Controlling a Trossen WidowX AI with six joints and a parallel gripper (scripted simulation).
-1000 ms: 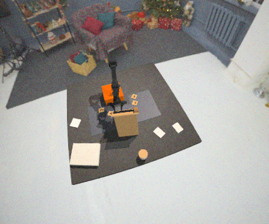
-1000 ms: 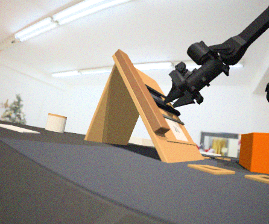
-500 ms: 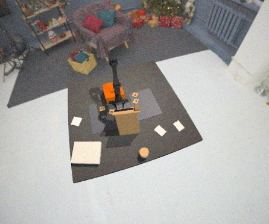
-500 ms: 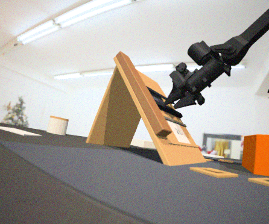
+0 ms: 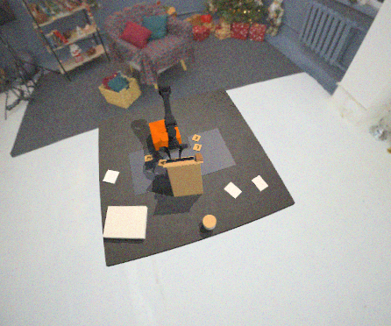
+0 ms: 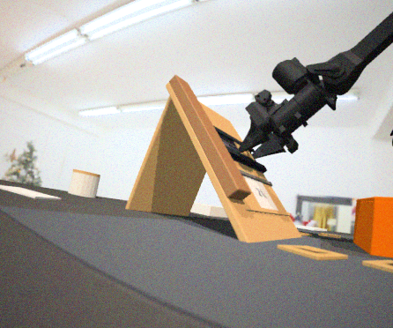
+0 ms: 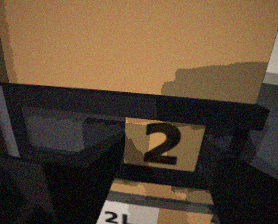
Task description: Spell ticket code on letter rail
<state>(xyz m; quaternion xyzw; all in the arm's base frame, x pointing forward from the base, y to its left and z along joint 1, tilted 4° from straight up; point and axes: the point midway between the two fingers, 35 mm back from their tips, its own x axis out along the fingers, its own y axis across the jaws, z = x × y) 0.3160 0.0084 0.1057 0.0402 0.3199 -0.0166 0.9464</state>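
The white ticket is 90 mm below my gripper tip, 60 mm behind it and 40 mm to the left of it. From my gripper tip the other things lie so: small cylinder 410 mm ahead, 150 mm to the left, 130 mm below.
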